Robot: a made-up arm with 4 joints. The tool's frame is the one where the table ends. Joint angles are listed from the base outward.
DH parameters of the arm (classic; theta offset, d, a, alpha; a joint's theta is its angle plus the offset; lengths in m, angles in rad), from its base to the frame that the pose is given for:
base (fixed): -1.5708 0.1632 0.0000 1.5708
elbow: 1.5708 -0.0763 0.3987 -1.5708
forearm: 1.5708 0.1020 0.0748 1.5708
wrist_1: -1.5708 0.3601 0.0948 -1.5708
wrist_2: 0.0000 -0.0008 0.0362 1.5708
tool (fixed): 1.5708 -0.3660 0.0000 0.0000
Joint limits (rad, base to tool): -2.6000..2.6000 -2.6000..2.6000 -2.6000..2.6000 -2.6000..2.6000
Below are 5 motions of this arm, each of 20 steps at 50 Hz.
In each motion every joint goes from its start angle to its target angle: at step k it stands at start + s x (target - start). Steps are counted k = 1, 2, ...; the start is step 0. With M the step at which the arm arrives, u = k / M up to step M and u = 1 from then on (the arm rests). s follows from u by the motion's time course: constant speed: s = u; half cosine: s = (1 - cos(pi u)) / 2; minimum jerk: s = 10 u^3 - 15 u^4 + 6 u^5.
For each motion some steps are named. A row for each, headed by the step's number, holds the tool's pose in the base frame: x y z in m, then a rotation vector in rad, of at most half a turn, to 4 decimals.
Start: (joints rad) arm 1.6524 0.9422 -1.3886 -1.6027
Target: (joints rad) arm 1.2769 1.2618 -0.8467 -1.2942
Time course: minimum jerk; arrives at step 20
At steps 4, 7, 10, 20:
4: 0.1904 0.9342 0.1020 1.7891 -0.9138 1.4878
7: 0.2087 0.9098 0.2073 1.9184 -1.0362 1.4053
10: 0.2355 0.8466 0.3537 2.1021 -1.2350 1.2773
20: 0.2758 0.6538 0.5700 2.3951 -1.6716 1.0113

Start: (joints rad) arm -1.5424 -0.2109 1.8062 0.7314
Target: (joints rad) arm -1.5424 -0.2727 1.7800 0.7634
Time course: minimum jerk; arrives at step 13
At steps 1, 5, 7, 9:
1: 0.0196 -0.4493 0.2486 1.3678 -0.9605 1.8060
5: 0.0154 -0.4496 0.2489 1.3670 -0.9609 1.7930
7: 0.0113 -0.4498 0.2492 1.3663 -0.9613 1.7803
9: 0.0076 -0.4498 0.2495 1.3658 -0.9619 1.7688

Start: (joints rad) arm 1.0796 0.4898 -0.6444 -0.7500
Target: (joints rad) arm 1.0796 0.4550 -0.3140 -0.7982
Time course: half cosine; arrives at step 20
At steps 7, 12, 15, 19, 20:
7: 0.0232 0.3942 0.6185 -1.8838 0.4426 -0.7177
12: 0.0588 0.3695 0.6351 -1.8914 0.4609 -0.5685
15: 0.0788 0.3573 0.6419 -1.8940 0.4686 -0.4904
19: 0.0935 0.3492 0.6459 -1.8952 0.4734 -0.4352
20: 0.0942 0.3488 0.6460 -1.8953 0.4736 -0.4328

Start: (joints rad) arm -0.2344 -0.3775 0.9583 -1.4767
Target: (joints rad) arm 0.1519 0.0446 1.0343 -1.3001
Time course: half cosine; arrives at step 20
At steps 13, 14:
13: 0.5175 -0.1071 0.9143 -1.3001 -0.7210 0.8312
14: 0.5281 -0.0866 0.8999 -1.2977 -0.6859 0.8657

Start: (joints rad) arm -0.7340 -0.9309 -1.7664 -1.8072
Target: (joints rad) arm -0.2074 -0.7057 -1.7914 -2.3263
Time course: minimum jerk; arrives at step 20
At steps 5, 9, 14, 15, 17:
5: -0.5338 -0.1230 0.6154 -0.0804 1.3157 -1.0654
9: -0.5513 -0.0988 0.7111 -0.3674 1.3708 -1.0412
14: -0.5432 -0.0204 0.8530 -0.7635 1.4725 -1.0218
15: -0.5390 -0.0050 0.8719 -0.8169 1.4891 -1.0204
17: -0.5324 0.0166 0.8957 -0.8853 1.5114 -1.0191

